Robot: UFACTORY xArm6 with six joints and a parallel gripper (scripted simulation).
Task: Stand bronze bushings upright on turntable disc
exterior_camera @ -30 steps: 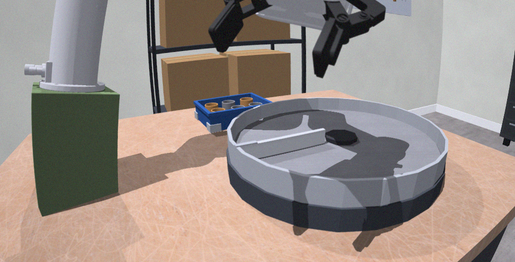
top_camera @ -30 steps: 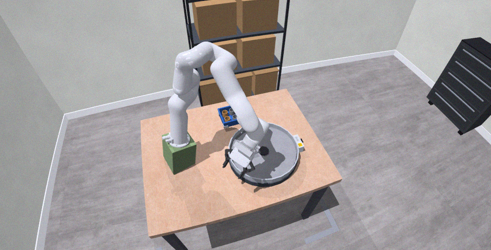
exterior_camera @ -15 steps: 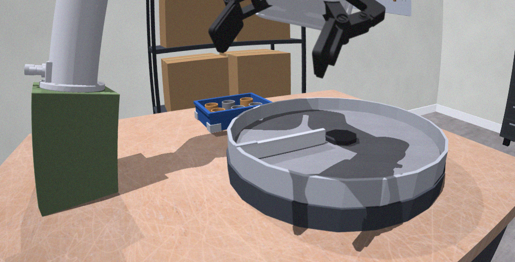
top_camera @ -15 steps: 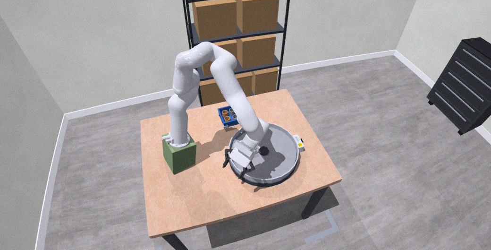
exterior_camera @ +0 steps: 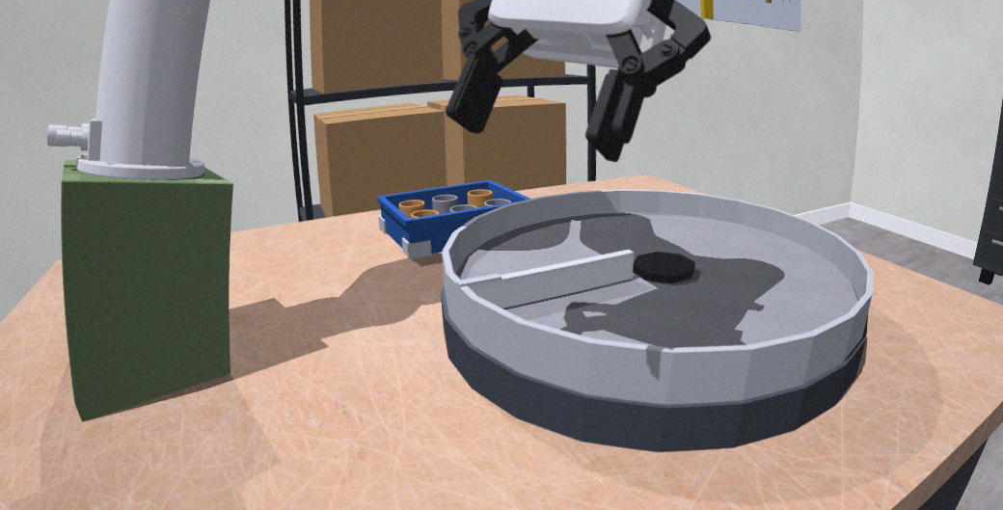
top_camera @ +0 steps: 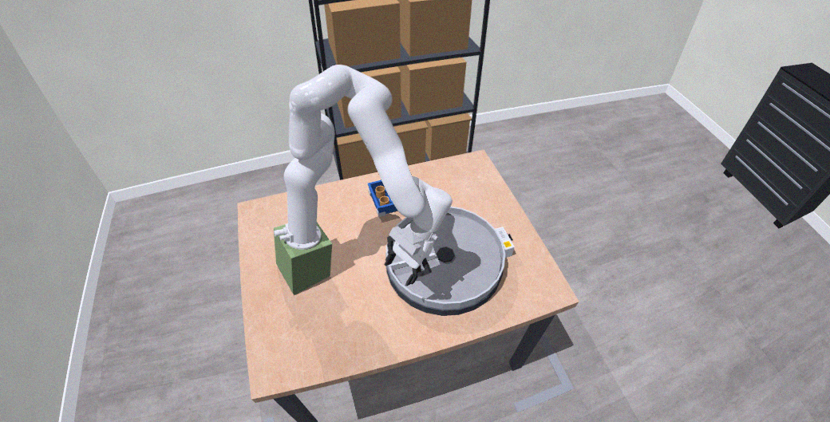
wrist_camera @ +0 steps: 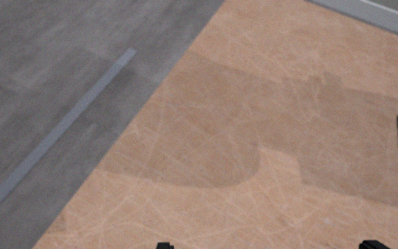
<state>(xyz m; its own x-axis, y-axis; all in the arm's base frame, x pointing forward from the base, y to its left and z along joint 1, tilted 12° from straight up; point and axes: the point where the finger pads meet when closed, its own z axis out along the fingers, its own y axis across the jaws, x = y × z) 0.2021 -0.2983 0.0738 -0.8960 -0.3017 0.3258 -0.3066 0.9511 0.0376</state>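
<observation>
My gripper is now 210 mm short of the blue crate, 460 mm to the right of it and 200 mm above it. Also, from my hand: turntable disc (220 mm ahead, 80 mm to the left, 170 mm below).
</observation>
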